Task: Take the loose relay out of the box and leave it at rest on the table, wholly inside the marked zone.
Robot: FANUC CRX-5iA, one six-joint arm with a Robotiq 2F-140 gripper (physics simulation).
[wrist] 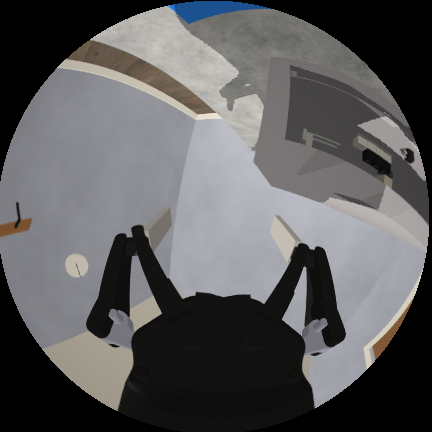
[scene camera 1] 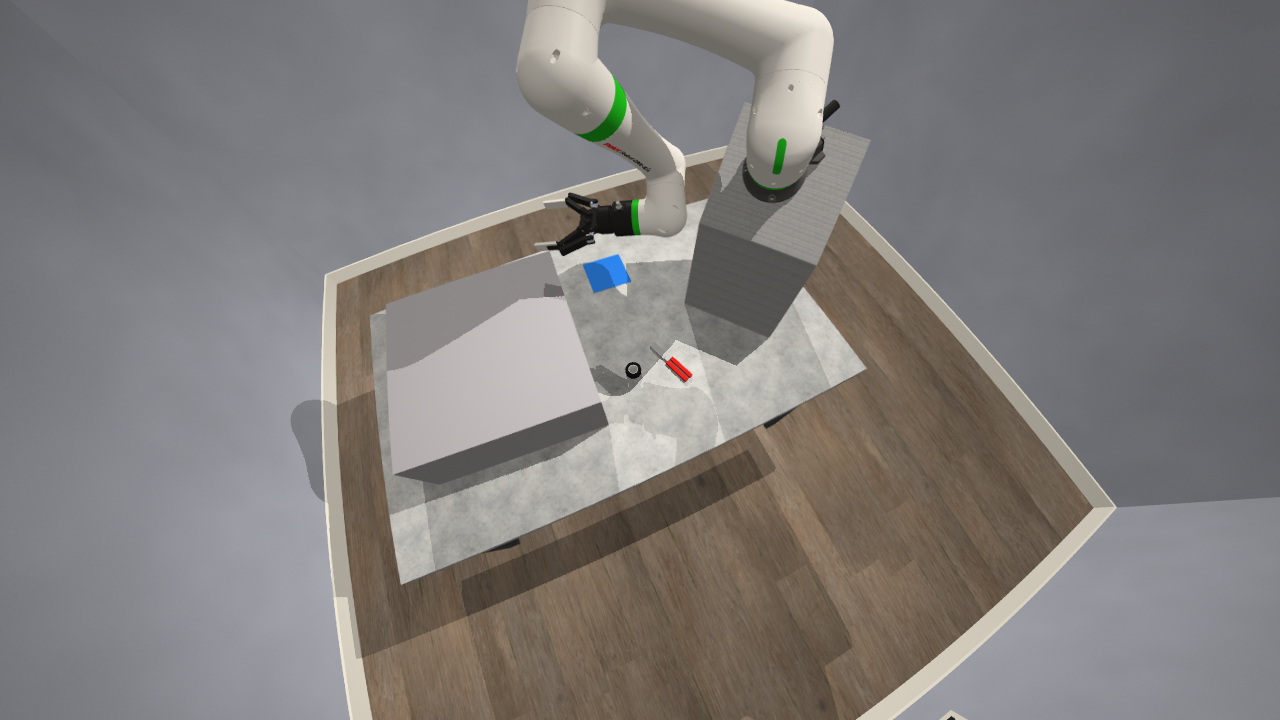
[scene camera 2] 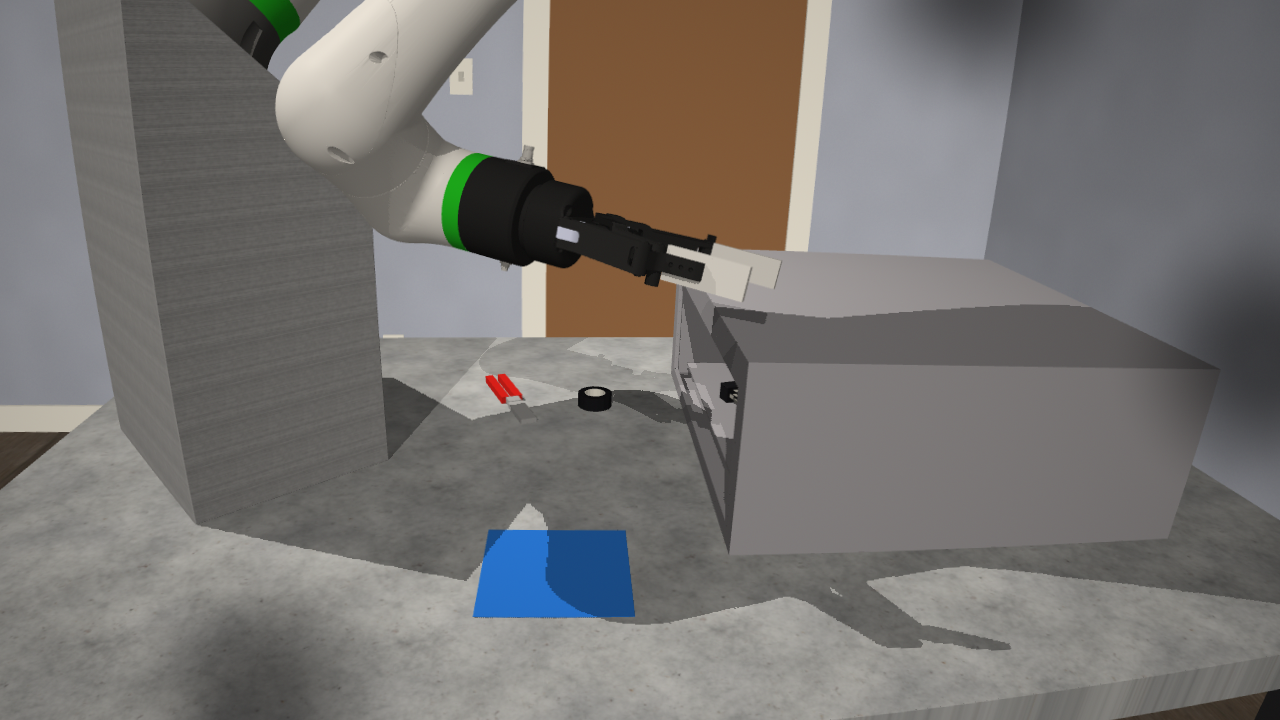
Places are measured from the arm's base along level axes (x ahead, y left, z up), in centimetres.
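Where they show: gripper, fingertip midpoint: (wrist: 221, 220) (scene camera 1: 540, 225) (scene camera 2: 764, 279); arm's base, link origin: (scene camera 2: 197, 50).
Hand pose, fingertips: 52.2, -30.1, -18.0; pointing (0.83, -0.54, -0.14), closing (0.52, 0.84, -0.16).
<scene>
Things, the pixels of their centre, and the offset from my fingertips, as dx, dy, dz. "*": a spot on its surface instead.
- grey box, body centre: (scene camera 2: 892, 372) (scene camera 1: 493, 363) (wrist: 349, 175) +28.7, +23.8, -18.3
- black block, surface spot: (wrist: 376, 161) * +17.2, +27.4, -21.4
- black part, body centre: (scene camera 2: 732, 392) +10.7, +34.0, -24.5
- blue marked zone, body centre: (scene camera 2: 555, 570) (scene camera 1: 606, 272) -17.0, +2.0, -28.4
- black tape roll, body centre: (scene camera 2: 594, 398) (scene camera 1: 633, 370) -7.0, +41.1, -27.5
- red-handled tool, body centre: (scene camera 2: 511, 398) (scene camera 1: 670, 361) -18.7, +43.7, -28.0
The grey box (scene camera 1: 492, 385) (scene camera 2: 939, 456) (wrist: 277, 110) lies on the table, with its open side facing the arm's pedestal. Inside it, a black block (wrist: 376, 161) sits against pale parts; a smaller dark part (wrist: 408, 155) is farther right. A black part (scene camera 2: 727, 392) also shows in the opening in scene camera 2. I cannot tell which is the loose relay. My gripper (scene camera 1: 544, 224) (scene camera 2: 763, 275) (wrist: 221, 220) is open and empty, higher than the box top, near the box's zone-side front corner. The blue marked zone (scene camera 1: 606, 274) (scene camera 2: 554, 573) (wrist: 215, 10) bears nothing.
A black tape roll (scene camera 1: 632, 369) (scene camera 2: 594, 399) stands on the table before the box opening. A red-handled tool (scene camera 1: 678, 368) (scene camera 2: 503, 388) lies beyond it, nearer the pedestal. The tall grey pedestal (scene camera 1: 751, 277) (scene camera 2: 259, 295) carries the arm, opposite the box.
</scene>
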